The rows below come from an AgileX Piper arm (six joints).
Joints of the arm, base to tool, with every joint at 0 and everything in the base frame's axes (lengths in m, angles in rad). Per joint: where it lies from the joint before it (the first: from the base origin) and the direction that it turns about. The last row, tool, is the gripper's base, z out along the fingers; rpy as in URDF.
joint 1: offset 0 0 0.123 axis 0 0 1
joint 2: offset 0 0 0 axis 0 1 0
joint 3: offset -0.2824 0 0.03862 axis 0 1 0
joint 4: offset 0.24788 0 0.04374 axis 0.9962 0 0.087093
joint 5: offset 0 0 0 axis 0 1 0
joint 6: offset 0.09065 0 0.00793 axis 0.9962 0 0.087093
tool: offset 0 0 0 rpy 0 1.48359 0
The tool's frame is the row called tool.
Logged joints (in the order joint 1, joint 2, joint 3, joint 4, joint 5, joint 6), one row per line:
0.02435 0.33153 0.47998 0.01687 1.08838 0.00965
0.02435 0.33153 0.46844 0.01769 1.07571 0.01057
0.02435 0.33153 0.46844 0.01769 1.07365 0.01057
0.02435 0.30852 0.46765 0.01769 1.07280 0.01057
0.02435 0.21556 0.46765 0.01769 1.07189 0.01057
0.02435 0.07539 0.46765 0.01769 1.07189 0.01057
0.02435 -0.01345 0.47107 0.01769 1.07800 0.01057
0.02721 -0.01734 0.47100 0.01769 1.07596 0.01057
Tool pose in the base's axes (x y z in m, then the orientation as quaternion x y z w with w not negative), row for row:
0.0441 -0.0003 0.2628 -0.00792 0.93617 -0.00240 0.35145
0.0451 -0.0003 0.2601 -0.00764 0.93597 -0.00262 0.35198
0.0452 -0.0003 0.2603 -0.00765 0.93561 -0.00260 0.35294
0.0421 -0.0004 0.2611 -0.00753 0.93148 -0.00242 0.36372
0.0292 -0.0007 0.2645 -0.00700 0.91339 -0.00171 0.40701
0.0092 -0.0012 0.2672 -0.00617 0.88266 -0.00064 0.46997
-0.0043 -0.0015 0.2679 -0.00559 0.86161 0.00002 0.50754
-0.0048 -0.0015 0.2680 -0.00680 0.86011 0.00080 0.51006
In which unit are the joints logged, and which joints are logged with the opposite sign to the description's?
The joints are logged in radians. Opposite sign: joint 3, joint 4.
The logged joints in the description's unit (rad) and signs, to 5 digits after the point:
0.02435 0.33153 -0.47998 -0.01687 1.08838 0.00965
0.02435 0.33153 -0.46844 -0.01769 1.07571 0.01057
0.02435 0.33153 -0.46844 -0.01769 1.07365 0.01057
0.02435 0.30852 -0.46765 -0.01769 1.07280 0.01057
0.02435 0.21556 -0.46765 -0.01769 1.07189 0.01057
0.02435 0.07539 -0.46765 -0.01769 1.07189 0.01057
0.02435 -0.01345 -0.47107 -0.01769 1.07800 0.01057
0.02721 -0.01734 -0.47100 -0.01769 1.07596 0.01057

